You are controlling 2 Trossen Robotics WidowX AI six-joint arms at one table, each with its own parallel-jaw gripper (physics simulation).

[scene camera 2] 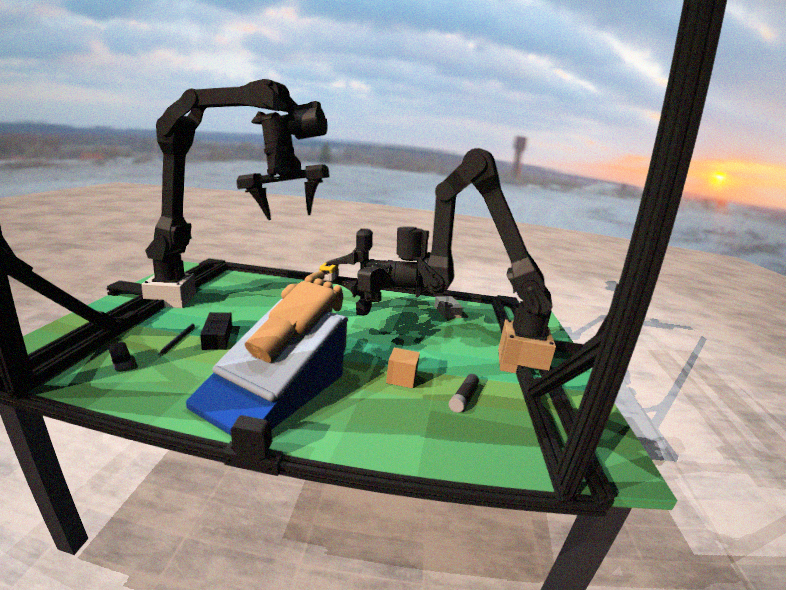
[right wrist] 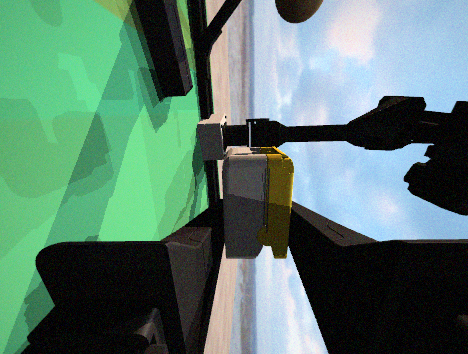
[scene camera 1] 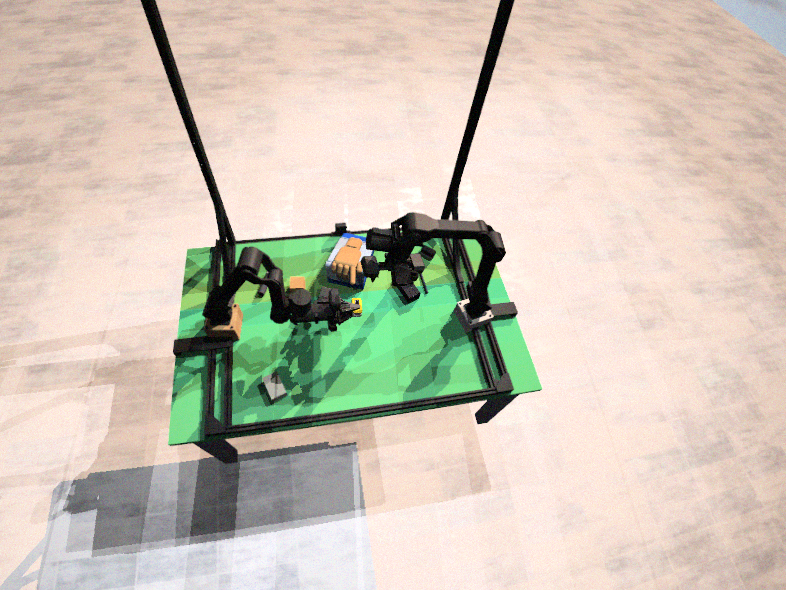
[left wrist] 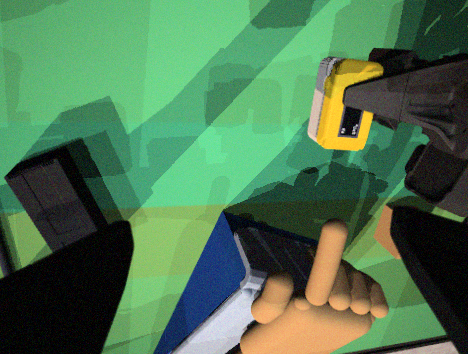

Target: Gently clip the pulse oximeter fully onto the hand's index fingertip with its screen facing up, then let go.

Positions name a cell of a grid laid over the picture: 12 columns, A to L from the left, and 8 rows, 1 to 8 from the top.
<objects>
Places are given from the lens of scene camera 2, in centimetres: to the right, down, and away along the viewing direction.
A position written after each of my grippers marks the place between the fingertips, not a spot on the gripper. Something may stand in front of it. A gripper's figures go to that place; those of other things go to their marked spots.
my left gripper (scene camera 2: E3): -22, -16, 83
my right gripper (scene camera 2: E4): -15, -6, 89
cube (scene camera 2: G5): 2, 13, 71
black block (scene camera 2: D5): -35, 8, 76
The marked spots on the cube and the black block are 38 cm apart.
</objects>
